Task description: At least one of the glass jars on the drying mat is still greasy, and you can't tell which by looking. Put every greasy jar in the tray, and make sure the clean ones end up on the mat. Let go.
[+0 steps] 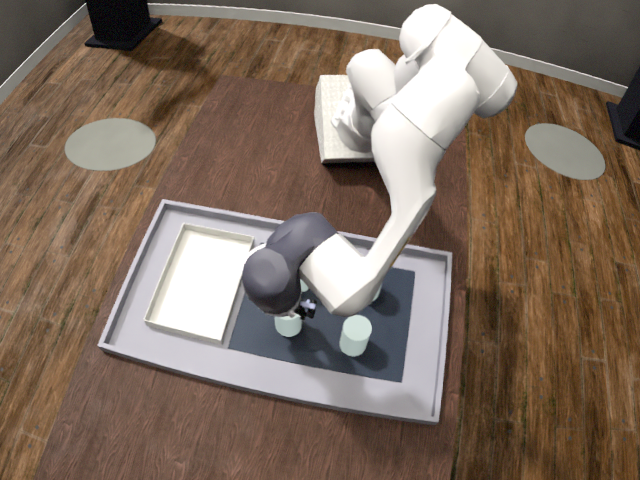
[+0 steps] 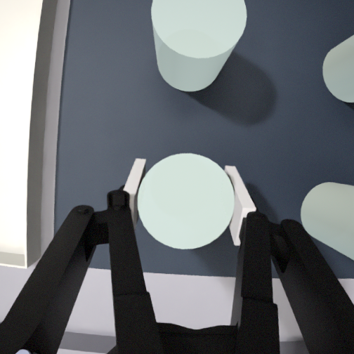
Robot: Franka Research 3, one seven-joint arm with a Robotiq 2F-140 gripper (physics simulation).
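My gripper (image 2: 184, 177) is shut on the front left glass jar (image 1: 287, 324) (image 2: 185, 220), a pale green cylinder held upright between the two white pads. The held jar is at or close above the dark drying mat (image 1: 320, 346) (image 2: 110, 120); I cannot tell whether its base touches. A back left jar (image 1: 303, 285) (image 2: 192, 65) stands on the mat. A front right jar (image 1: 354, 336) (image 2: 332, 215) and a back right jar (image 1: 375, 295) (image 2: 342, 70) also stand there. The cream tray (image 1: 184, 332) (image 2: 15, 259) lies left of the mat. No grease shows on the jars.
A raised grey rim (image 1: 268, 395) surrounds the tray and mat on the brown table (image 1: 232, 439). The white arm (image 1: 403, 155) reaches over the mat from the back and partly hides the back jars. The arm's pale base block (image 1: 330, 124) stands behind the rim.
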